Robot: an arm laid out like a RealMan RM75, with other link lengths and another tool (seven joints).
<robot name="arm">
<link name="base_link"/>
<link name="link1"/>
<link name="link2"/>
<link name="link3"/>
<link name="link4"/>
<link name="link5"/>
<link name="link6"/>
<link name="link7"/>
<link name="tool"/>
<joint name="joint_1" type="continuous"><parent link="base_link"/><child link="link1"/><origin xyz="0 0 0.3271"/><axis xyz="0 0 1"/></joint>
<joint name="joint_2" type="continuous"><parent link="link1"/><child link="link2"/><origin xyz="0 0 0"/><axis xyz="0 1 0"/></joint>
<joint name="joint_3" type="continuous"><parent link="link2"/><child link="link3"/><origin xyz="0 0 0.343"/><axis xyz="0 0 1"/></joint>
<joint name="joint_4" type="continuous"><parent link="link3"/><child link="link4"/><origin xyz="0 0 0"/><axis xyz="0 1 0"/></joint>
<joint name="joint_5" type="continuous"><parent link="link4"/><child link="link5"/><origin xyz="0 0 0.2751"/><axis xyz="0 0 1"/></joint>
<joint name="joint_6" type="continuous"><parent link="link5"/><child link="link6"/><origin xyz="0 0 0"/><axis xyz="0 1 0"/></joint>
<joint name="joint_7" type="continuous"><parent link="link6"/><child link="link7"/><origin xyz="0 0 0.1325"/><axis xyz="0 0 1"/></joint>
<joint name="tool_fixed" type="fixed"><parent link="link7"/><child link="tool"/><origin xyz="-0.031 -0.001 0.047" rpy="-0.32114 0 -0.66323"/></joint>
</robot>
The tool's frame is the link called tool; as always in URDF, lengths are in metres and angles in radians. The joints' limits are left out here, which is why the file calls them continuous.
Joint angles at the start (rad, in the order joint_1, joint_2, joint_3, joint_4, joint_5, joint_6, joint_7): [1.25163, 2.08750, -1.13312, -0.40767, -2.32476, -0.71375, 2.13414]
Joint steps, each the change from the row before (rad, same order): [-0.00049, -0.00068, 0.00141, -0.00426, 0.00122, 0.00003, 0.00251]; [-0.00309, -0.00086, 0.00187, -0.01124, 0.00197, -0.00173, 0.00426]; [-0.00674, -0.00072, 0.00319, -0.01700, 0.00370, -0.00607, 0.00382]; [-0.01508, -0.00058, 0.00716, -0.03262, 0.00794, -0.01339, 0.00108]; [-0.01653, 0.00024, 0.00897, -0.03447, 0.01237, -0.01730, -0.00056]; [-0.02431, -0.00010, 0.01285, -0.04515, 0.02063, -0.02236, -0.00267]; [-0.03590, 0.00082, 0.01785, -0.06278, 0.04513, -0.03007, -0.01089]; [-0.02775, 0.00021, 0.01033, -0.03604, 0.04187, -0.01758, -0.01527]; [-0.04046, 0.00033, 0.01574, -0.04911, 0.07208, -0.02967, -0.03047]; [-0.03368, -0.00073, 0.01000, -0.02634, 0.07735, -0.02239, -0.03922]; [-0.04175, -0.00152, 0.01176, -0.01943, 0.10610, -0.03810, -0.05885]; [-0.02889, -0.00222, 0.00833, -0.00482, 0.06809, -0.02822, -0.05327]
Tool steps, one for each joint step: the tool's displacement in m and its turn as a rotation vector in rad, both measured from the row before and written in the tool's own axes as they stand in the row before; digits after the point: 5 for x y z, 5 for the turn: [-0.00070, -0.00138, -0.00149, 0.00418, -0.00356, 0.00195]; [-0.00107, -0.00226, -0.00294, 0.00739, -0.00672, 0.00252]; [-0.00071, -0.00213, -0.00382, 0.00702, -0.01030, 0.00372]; [-0.00045, -0.00293, -0.00690, 0.01120, -0.01899, 0.00403]; [-0.00077, -0.00224, -0.00713, 0.00893, -0.02401, 0.00554]; [0.00034, -0.00273, -0.01019, 0.01329, -0.03387, 0.00975]; [-0.00050, -0.00316, -0.01523, 0.02098, -0.05828, 0.01352]; [0.00187, -0.00077, -0.01008, 0.01403, -0.04244, 0.01090]; [0.00165, -0.00010, -0.01540, 0.01831, -0.06869, 0.01150]; [0.00257, 0.00161, -0.01179, 0.01317, -0.06241, 0.00822]; [0.00425, 0.00491, -0.01391, 0.00711, -0.08234, 0.00815]; [0.00496, 0.00458, -0.00988, 0.00414, -0.04691, -0.00504]
